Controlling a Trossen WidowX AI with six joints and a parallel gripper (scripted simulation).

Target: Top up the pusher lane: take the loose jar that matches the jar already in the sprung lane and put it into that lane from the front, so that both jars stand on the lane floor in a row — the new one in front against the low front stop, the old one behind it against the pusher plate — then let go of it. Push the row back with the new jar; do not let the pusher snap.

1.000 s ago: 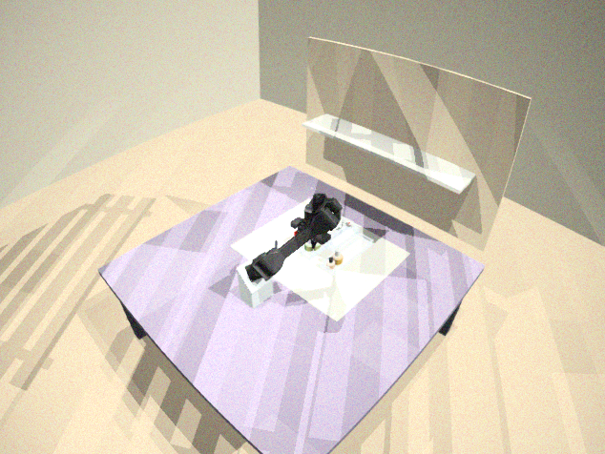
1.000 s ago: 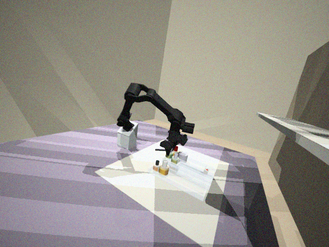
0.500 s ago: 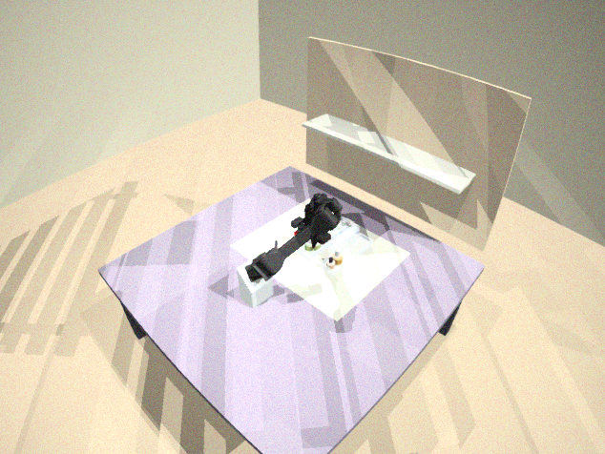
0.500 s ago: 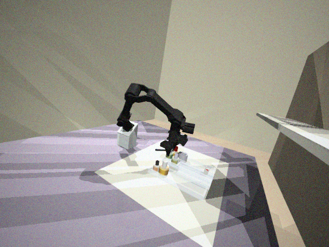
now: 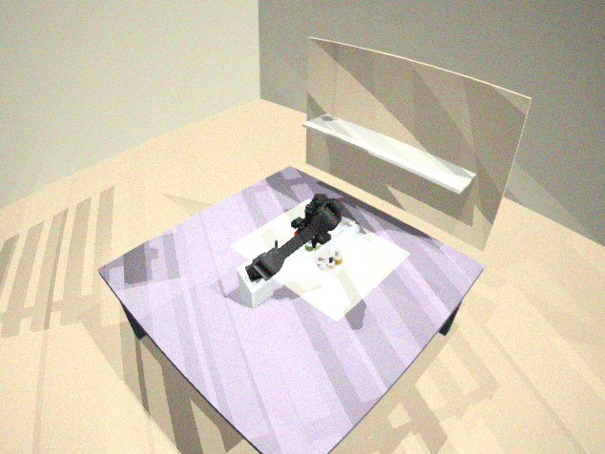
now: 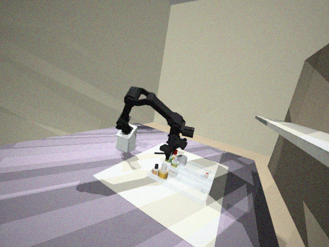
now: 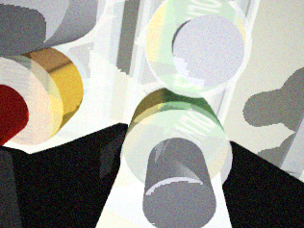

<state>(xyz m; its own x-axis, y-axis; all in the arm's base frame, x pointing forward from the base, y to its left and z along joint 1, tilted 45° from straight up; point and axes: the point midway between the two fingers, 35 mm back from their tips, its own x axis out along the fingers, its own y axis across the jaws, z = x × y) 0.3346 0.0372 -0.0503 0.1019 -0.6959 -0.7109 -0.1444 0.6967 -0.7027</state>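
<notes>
The grey cylinder is 4 cm ahead of my gripper tip, 9 cm to the left of it and 2 cm below it. The rest, counted from my gripper tip: wall shelf (50 cm ahead, 5 cm to the left, 32 cm above); clear lane rack (15 cm ahead, 1 cm to the right, 3 cm below).
</notes>
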